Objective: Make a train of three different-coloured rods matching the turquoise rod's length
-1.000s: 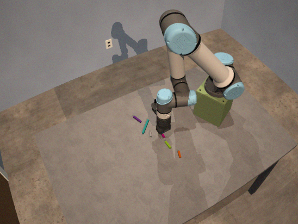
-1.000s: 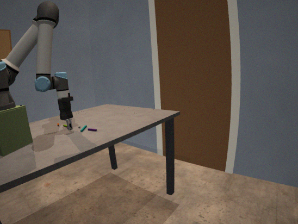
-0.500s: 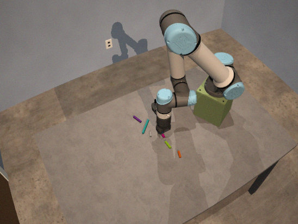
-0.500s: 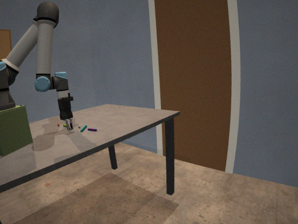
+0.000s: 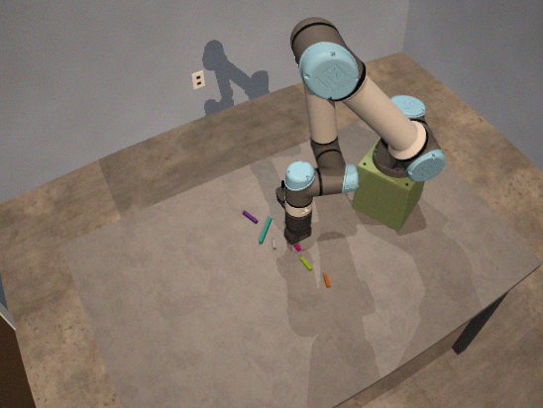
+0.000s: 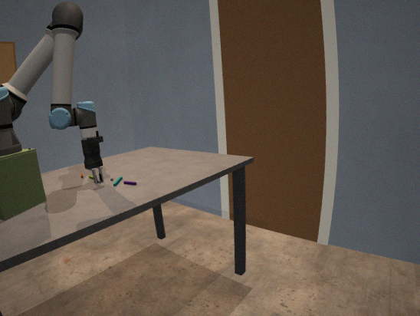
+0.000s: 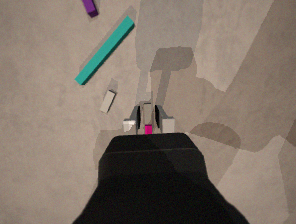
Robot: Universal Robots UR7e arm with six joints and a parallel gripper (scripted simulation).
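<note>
Now: hand 30 mm to the right of the magenta rod and 10 mm above it. Round my hand: turquoise rod (40 mm ahead, 90 mm to the right, 10 mm below); then purple rod (50 mm ahead, 160 mm to the right, 10 mm below); then lime rod (20 mm ahead, 90 mm to the left, 10 mm below).
</note>
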